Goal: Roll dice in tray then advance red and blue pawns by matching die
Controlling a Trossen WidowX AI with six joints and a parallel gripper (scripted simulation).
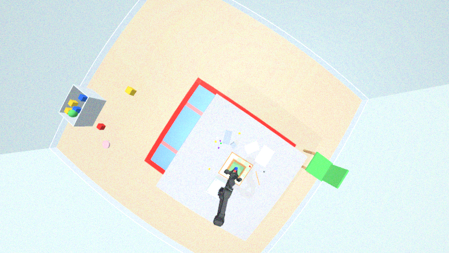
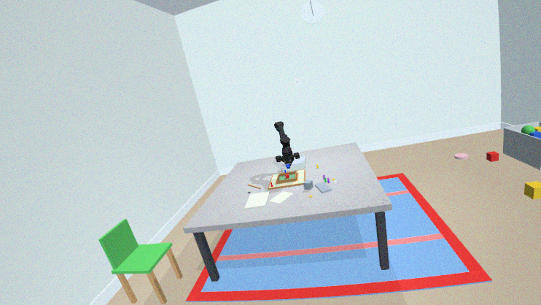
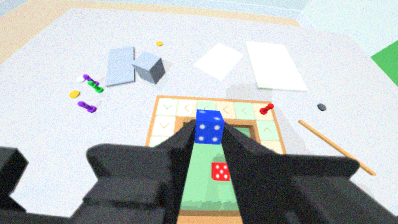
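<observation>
Now: gripper tip 14 cm to the left of the red pawn, 9 cm short of it and 9 cm above it. From my gripper tip the other things lie so: grey block 16 cm ahead, 15 cm to the left, 10 cm below.
</observation>
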